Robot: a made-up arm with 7 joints.
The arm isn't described. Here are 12 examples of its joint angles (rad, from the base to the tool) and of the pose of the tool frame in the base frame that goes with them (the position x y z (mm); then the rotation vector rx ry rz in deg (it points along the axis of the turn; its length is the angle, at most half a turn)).
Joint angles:
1: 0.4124 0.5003 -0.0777 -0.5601 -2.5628 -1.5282 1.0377
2: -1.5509 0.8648 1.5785 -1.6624 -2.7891 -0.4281 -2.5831
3: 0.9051 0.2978 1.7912 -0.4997 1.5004 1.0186 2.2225
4: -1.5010 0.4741 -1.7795 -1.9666 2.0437 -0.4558 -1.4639
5: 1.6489 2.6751 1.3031 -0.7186 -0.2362 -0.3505 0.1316
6: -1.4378 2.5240 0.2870 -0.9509 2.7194 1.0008 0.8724
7: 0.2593 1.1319 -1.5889 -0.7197 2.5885 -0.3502 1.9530
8: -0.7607 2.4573 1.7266 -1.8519 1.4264 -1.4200 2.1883
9: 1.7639 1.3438 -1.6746 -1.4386 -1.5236 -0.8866 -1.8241
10: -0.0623 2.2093 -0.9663 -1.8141 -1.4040 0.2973 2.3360
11: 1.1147 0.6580 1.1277 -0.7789 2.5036 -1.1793 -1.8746
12: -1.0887 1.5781 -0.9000 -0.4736 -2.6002 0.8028 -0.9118
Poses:
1: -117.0 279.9 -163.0 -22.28 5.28 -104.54
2: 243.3 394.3 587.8 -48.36 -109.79 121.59
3: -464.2 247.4 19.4 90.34 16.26 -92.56
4: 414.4 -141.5 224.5 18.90 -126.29 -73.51
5: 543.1 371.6 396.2 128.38 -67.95 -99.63
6: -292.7 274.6 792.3 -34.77 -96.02 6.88
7: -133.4 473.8 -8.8 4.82 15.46 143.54
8: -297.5 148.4 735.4 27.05 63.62 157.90
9: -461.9 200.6 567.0 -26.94 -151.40 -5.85
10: 185.4 440.0 488.2 98.81 -39.60 -45.83
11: -436.5 433.2 173.5 -116.23 -102.26 -86.73
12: 344.6 463.5 549.5 -4.98 -77.88 44.14
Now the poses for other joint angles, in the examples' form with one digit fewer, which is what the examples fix.
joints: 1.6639 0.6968 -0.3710 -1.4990 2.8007 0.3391 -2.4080
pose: -485 85 218 35.4 19.6 -19.4
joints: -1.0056 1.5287 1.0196 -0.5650 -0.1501 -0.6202 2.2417
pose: 145 568 634 -49.8 -133.3 63.7
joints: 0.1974 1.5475 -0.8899 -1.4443 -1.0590 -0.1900 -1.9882
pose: 147 493 170 6.9 33.6 71.0
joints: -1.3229 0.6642 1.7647 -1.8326 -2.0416 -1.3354 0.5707
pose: 332 381 435 158.5 -67.2 47.9
